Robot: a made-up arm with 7 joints.
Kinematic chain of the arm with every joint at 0, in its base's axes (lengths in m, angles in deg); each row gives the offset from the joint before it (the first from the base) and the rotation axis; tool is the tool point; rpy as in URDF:
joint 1: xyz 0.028 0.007 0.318 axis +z
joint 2: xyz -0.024 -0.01 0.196 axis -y
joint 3: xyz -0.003 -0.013 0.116 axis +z
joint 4: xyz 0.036 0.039 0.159 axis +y
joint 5: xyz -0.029 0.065 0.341 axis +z
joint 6: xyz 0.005 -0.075 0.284 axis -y
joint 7: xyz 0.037 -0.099 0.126 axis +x
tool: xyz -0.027 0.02 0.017 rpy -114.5 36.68 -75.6
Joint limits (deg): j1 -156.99..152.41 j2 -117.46..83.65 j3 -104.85..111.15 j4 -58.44..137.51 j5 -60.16..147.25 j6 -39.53..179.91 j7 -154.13..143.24
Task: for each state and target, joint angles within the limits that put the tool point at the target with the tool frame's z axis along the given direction. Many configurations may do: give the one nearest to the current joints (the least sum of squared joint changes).
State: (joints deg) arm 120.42 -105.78 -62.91 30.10 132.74 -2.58 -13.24
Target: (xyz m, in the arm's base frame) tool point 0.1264 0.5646 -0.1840 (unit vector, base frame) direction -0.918 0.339 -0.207
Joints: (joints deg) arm 131.94 -94.48 -43.51 68.73 131.15 34.36 -10.95
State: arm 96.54 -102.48 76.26 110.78 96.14 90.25 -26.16
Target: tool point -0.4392 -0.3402 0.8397 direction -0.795 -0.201 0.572
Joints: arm 134.18 -79.85 110.23 85.82 121.74 96.33 -27.17
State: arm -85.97 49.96 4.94 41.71 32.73 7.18 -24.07
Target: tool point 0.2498 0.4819 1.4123 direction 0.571 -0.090 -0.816
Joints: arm -91.05 42.01 28.97 14.41 60.63 -16.84 -17.60
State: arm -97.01 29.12 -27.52 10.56 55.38 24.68 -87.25
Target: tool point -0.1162 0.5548 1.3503 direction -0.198 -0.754 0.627
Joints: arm -93.78 40.18 -36.50 9.68 49.54 36.79 -93.37
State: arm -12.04 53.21 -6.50 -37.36 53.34 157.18 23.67
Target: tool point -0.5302 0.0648 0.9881 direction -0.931 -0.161 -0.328
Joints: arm -13.88 19.97 5.10 -55.06 63.23 151.91 -14.97
